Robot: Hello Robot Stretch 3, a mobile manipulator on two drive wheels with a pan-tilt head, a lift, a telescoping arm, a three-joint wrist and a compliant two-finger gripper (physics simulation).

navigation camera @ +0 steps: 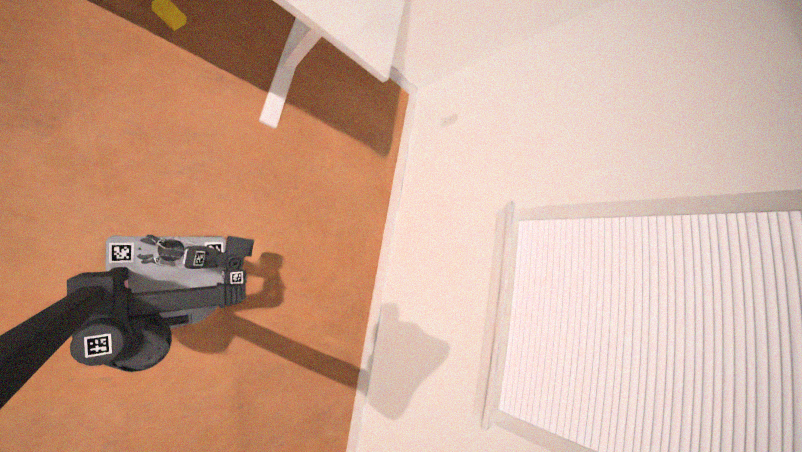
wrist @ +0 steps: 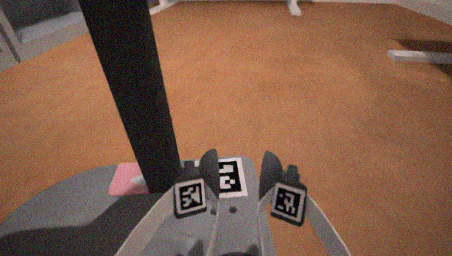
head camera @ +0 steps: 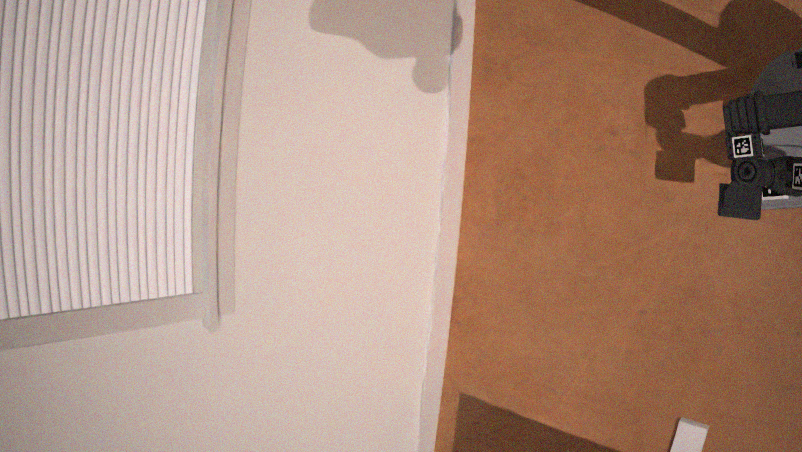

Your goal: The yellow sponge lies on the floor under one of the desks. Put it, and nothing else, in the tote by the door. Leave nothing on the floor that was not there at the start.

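Places are measured from the robot's base along level axes (x left, y down, z back), in millimetres.
Where they show: gripper, fingertip midpoint: (navigation camera: 140, 247); robot's base, link origin: (navigation camera: 171, 248).
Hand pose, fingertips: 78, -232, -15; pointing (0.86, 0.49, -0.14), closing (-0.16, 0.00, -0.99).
Each offset is from my fingertips to the top centre of the thing, as dx, dy, dz. "pt": to the spot under its first point. Level surfaces: height alone.
The yellow sponge @[+4, +187, -917] (navigation camera: 169, 14) lies on the floor in the shadow beside the white desk @[dy -488] (navigation camera: 359, 28), at the top left of the navigation view. The sponge does not show in the head or wrist view. My gripper (navigation camera: 147, 249) (wrist: 240, 167) is open and empty. It is held over my own grey base, with bare fingertips apart, well away from the sponge. In the head view the wrist shows at the right edge and the fingers are out of frame. The tote does not show in these views.
A white desk foot @[pt -429, +207, -597] (head camera: 689, 437) (navigation camera: 275, 103) juts out onto the floor. White feet (wrist: 420, 56) (wrist: 294, 7) also show in the wrist view, with a grey shelf unit (wrist: 37, 30) at its top left. A wall with a blind-covered window (head camera: 101, 140) (navigation camera: 645, 325) stands beside me.
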